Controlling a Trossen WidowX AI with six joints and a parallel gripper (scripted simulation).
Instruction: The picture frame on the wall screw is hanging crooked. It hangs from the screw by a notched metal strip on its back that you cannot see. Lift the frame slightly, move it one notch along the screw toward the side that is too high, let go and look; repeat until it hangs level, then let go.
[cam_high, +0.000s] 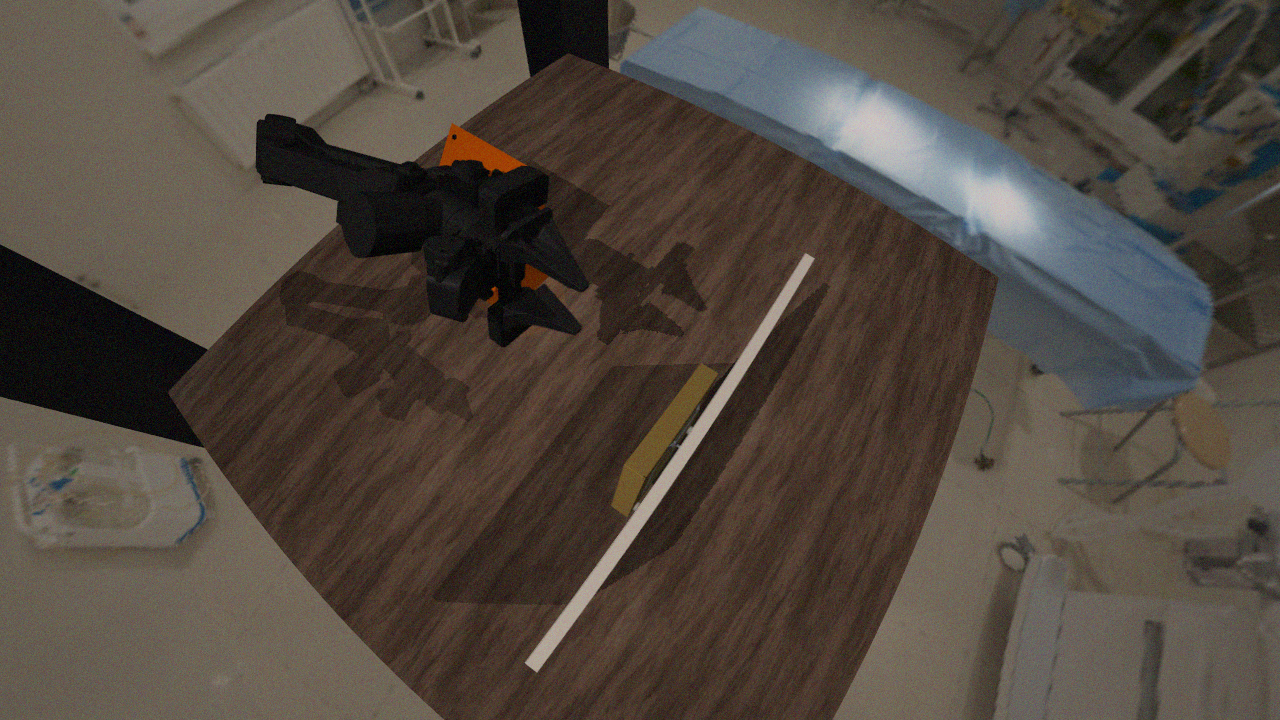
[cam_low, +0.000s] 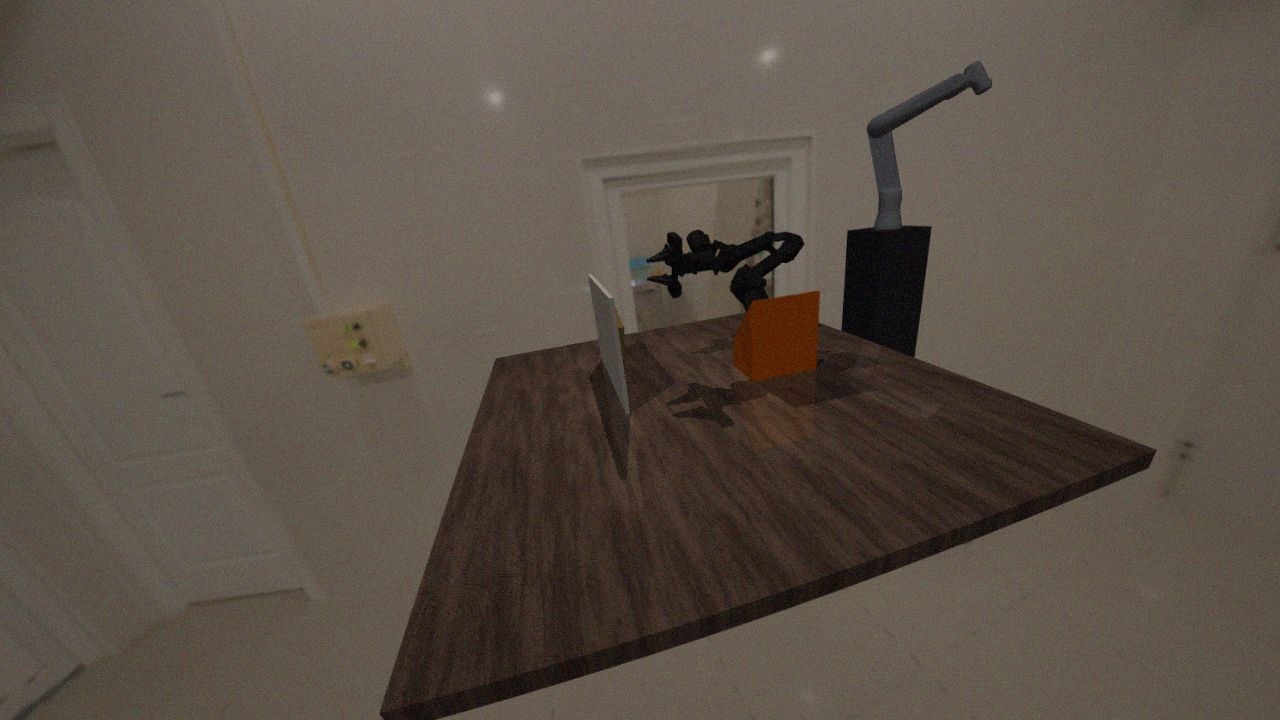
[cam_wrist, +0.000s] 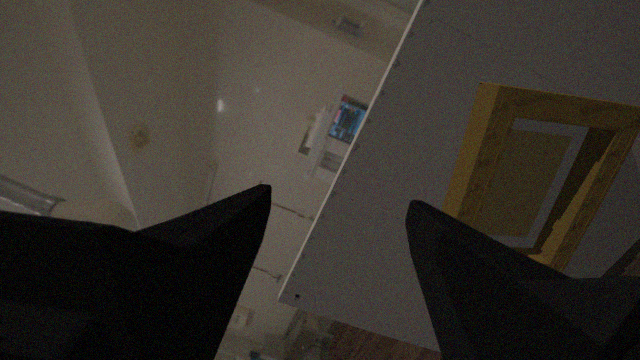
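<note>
The yellow picture frame lies 170 mm below my gripper tip, 130 mm ahead of it and 10 mm to the right of it. The rest, counted from my gripper tip: white wall panel 180 mm below, 140 mm ahead, 10 mm to the right.
</note>
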